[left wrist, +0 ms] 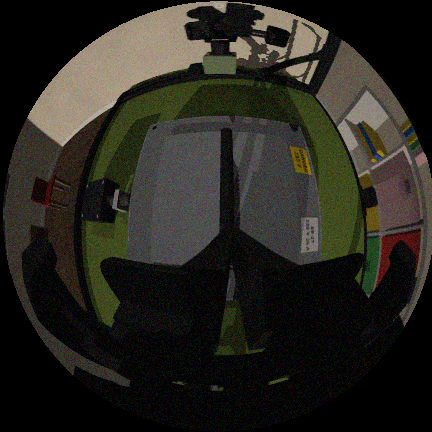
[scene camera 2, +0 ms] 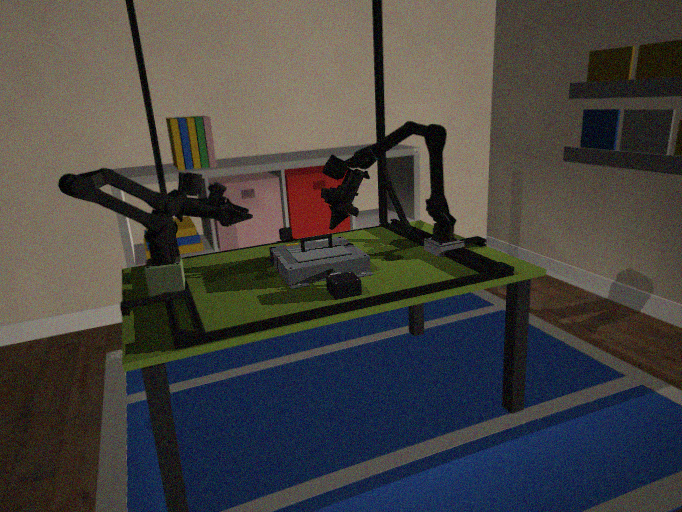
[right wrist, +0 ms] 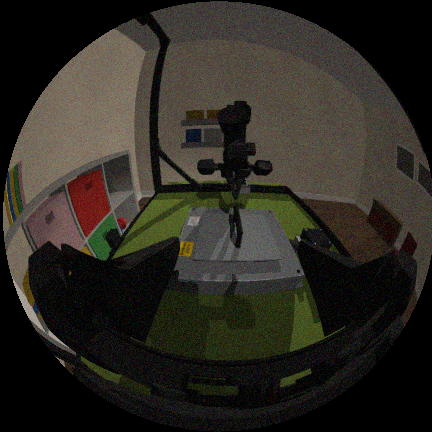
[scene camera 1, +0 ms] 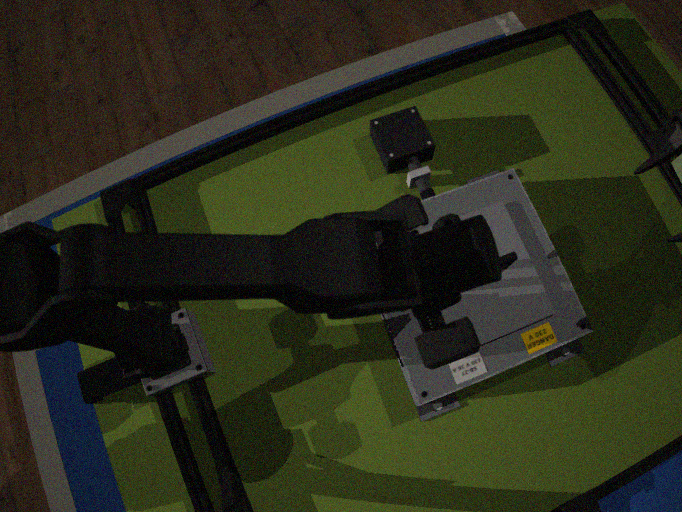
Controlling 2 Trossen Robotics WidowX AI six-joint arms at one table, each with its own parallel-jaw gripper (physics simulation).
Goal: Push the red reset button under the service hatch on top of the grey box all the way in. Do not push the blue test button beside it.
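Observation:
The grey box (scene camera 1: 478, 200) (scene camera 2: 316, 264) (left wrist: 177, 193) (right wrist: 257, 257) sits on the green table (scene camera 1: 288, 173). Its hatch lies flat on top, and the black handle (scene camera 2: 319, 243) (left wrist: 226, 173) (right wrist: 236, 230) stands on it. The red and blue buttons are hidden in every view. My left gripper (scene camera 1: 507, 261) (scene camera 2: 336, 220) (left wrist: 230, 233) (right wrist: 235, 193) is shut and empty. It points down and hangs a little above the box top, in line with the handle. My right gripper (scene camera 2: 243, 215) (right wrist: 241, 245) is open and empty. It is held high at the table's other end, well away from the box.
A small black block (scene camera 1: 401, 137) (scene camera 2: 344, 283) (left wrist: 100, 200) (right wrist: 318, 238) stands against one side of the box. A yellow warning label (scene camera 1: 538, 337) (left wrist: 300, 160) and a white label (scene camera 1: 467, 368) are on the box top. A black frame (scene camera 2: 476, 264) borders the table.

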